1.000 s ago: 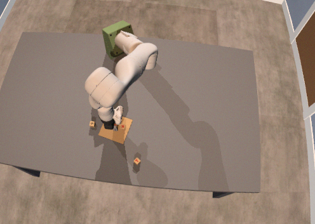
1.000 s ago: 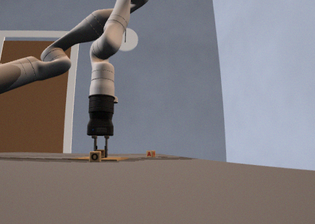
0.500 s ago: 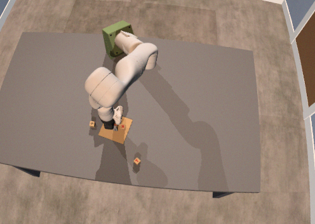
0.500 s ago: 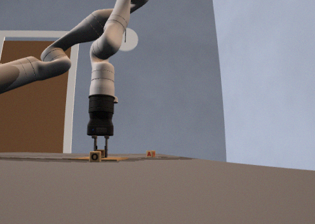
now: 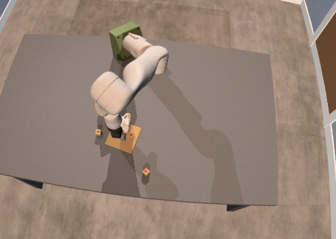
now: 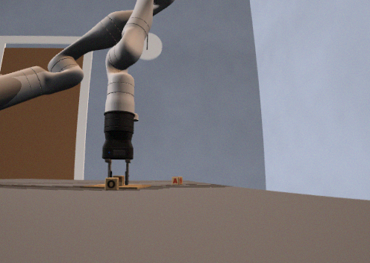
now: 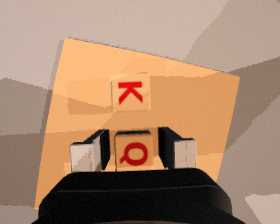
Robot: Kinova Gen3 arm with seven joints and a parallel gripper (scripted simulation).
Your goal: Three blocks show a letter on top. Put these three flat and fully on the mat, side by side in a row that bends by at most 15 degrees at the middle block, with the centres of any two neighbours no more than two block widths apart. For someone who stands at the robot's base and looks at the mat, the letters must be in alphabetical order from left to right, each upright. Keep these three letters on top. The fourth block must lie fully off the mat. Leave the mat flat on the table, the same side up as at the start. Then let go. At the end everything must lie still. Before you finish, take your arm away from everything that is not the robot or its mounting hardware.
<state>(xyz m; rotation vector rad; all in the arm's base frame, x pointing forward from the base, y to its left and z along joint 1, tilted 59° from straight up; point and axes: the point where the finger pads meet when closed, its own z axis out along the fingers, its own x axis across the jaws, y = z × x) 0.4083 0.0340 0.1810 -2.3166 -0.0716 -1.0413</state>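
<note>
Right now the orange mat is 20 mm below my hand.
</note>
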